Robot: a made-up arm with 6 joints.
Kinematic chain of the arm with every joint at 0, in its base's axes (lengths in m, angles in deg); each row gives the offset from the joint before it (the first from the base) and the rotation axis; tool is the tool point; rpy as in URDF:
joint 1: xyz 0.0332 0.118 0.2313 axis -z
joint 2: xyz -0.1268 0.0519 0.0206 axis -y
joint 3: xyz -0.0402 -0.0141 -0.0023 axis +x
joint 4: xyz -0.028 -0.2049 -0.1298 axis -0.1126 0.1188 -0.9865
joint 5: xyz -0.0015 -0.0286 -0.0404 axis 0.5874 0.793 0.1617
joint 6: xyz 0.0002 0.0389 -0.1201 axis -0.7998 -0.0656 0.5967
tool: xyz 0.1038 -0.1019 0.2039 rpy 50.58 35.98 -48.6
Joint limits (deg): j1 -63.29..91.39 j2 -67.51..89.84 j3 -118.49..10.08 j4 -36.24..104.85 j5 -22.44..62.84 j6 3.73..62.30
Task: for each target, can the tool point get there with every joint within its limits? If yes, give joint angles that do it. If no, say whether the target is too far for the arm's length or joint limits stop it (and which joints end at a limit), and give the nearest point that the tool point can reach.
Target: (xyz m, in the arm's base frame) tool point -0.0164 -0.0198 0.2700
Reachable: yes | joints -17.92 -21.96 -36.73 6.19 -13.02 36.26
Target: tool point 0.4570 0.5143 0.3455
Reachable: no: joint limits stop it (at a limit: joint 1, joint 3, joint 6) | nearest point 0.1843 0.5128 0.3428 | short by 0.273 m
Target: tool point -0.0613 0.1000 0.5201
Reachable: yes | joints -8.39 10.40 -103.79 62.79 13.11 49.47
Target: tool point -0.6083 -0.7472 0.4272
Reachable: no: too far | nearest point -0.2904 -0.3184 0.3287 | short by 0.543 m
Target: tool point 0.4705 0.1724 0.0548
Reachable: no: joint limits stop it (at a limit: joint 1, joint 3, joint 5, joint 6) | nearest point 0.3332 0.1229 0.1110 | short by 0.156 m
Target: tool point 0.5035 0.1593 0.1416
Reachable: no: joint limits stop it (at a limit: joint 1, joint 2, joint 5, joint 6) | nearest point 0.3472 0.1214 0.1617 | short by 0.162 m
